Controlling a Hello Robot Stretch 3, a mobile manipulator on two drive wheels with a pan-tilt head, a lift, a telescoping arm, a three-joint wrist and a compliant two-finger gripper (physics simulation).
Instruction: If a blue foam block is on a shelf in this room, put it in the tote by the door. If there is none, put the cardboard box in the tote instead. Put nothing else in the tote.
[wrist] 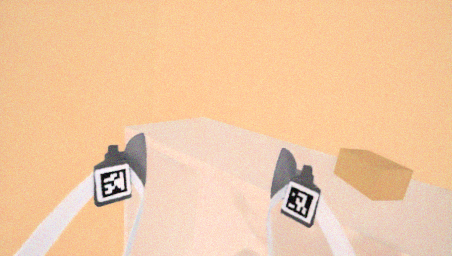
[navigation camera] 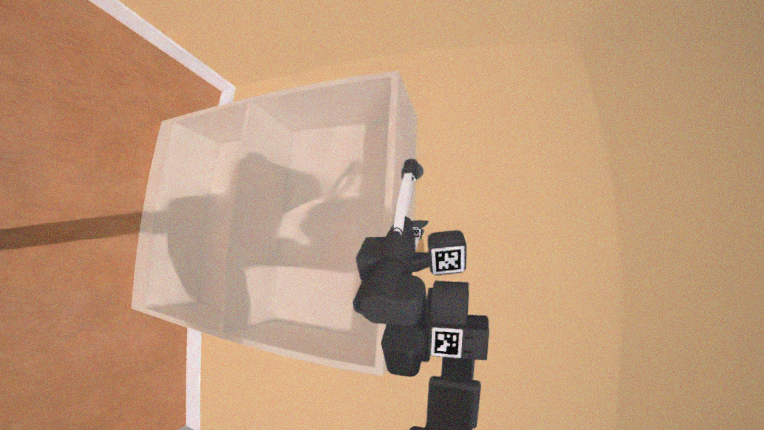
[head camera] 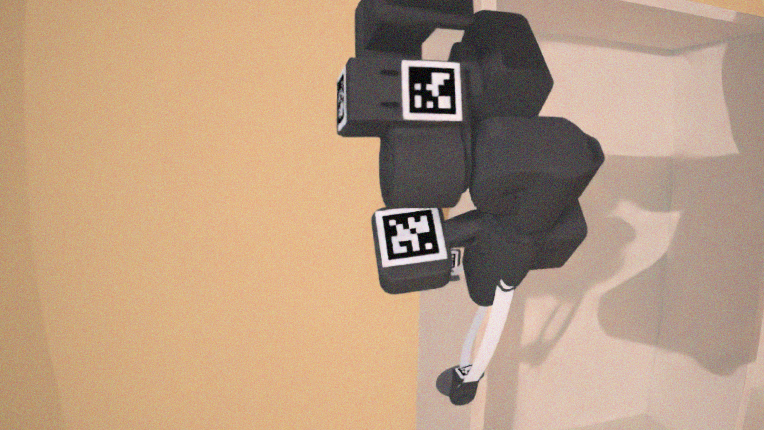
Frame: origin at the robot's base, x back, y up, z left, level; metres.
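Seen in the pictures: gripper, fingertip midpoint: (navigation camera: 416,193) (head camera: 444,336).
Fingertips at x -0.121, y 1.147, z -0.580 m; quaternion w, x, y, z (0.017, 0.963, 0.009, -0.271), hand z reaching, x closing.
Observation:
A point is followed by its place in that frame.
A small plain brown box (wrist: 372,175) sits on the pale top of a shelf unit in the wrist view, to the right of the right finger and outside the fingers. In the navigation view a small patch of the box (navigation camera: 421,244) @(y 1.110, x -0.008, z -0.859 m) shows beside the wrist; the arm hides the rest. My gripper (head camera: 459,324) @(y 1.147, x -0.121, z -0.580 m) (navigation camera: 414,199) @(y 1.147, x -0.121, z -0.580 m) (wrist: 212,158) @(y 1.147, x -0.121, z -0.580 m) is open and empty, near the shelf unit's top edge, with its fingers wide apart. No blue foam block and no tote show in these views.
The pale shelf unit (navigation camera: 394,122) @(y 1.056, x -0.327, z -0.749 m) stands against the tan wall (navigation camera: 523,160) @(y 1.427, x -0.283, z -1.048 m), turned sideways in the navigation view. It has two open compartments crossed by the robot's shadows. A white baseboard (navigation camera: 193,379) @(y 0.055, x 0.695, z -0.909 m) meets the reddish-brown floor (navigation camera: 64,133) @(y 0.000, x -0.342, z -0.408 m). The dark wrist overlaps the shelf unit's top edge.

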